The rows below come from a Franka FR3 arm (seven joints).
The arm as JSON. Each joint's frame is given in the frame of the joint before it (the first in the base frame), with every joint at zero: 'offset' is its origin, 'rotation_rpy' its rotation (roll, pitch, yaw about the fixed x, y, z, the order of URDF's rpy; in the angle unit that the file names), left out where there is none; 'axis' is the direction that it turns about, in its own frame. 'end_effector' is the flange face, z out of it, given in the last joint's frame.
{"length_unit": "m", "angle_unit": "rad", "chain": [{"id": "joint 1", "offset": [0.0, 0.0, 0.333], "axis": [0.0, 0.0, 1.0]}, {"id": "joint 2", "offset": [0.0, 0.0, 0.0], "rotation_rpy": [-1.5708, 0.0, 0.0], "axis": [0.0, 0.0, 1.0]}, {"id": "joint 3", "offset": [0.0, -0.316, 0.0], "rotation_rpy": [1.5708, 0.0, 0.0], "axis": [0.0, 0.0, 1.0]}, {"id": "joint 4", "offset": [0.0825, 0.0, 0.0], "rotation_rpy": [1.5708, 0.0, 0.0], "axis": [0.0, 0.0, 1.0]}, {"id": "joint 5", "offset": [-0.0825, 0.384, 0.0], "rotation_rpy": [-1.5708, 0.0, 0.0], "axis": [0.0, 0.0, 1.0]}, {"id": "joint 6", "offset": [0.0, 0.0, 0.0], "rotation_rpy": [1.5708, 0.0, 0.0], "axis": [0.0, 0.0, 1.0]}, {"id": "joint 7", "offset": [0.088, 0.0, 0.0], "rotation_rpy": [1.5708, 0.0, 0.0], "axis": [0.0, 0.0, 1.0]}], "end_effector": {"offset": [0.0, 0.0, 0.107]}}
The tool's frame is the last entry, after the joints.
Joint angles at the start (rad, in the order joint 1, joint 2, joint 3, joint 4, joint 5, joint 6, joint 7):
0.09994, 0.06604, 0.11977, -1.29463, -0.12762, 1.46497, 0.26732
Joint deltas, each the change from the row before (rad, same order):
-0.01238, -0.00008, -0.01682, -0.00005, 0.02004, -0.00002, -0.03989
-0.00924, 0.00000, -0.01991, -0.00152, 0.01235, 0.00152, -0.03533
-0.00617, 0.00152, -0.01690, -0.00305, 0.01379, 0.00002, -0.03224
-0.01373, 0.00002, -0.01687, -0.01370, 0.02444, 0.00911, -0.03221
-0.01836, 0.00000, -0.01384, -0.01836, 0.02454, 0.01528, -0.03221
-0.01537, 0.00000, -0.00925, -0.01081, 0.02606, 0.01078, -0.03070
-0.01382, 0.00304, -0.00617, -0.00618, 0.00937, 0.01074, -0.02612
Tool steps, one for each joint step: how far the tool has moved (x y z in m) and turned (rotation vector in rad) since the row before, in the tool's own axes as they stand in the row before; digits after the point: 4 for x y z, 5 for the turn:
0.0031, 0.0131, 0.0018, 0.01449, -0.00698, -0.01330
0.0030, 0.0139, 0.0021, 0.00716, -0.00438, -0.00811
0.0023, 0.0104, 0.0034, 0.00902, -0.00817, -0.01134
0.0029, 0.0131, 0.0067, 0.01896, -0.00939, -0.00535
0.0033, 0.0142, 0.0080, 0.01981, -0.00666, -0.00326
0.0020, 0.0105, 0.0044, 0.02298, -0.00231, -0.00841
0.0026, 0.0100, 0.0038, 0.00721, 0.00114, -0.00687

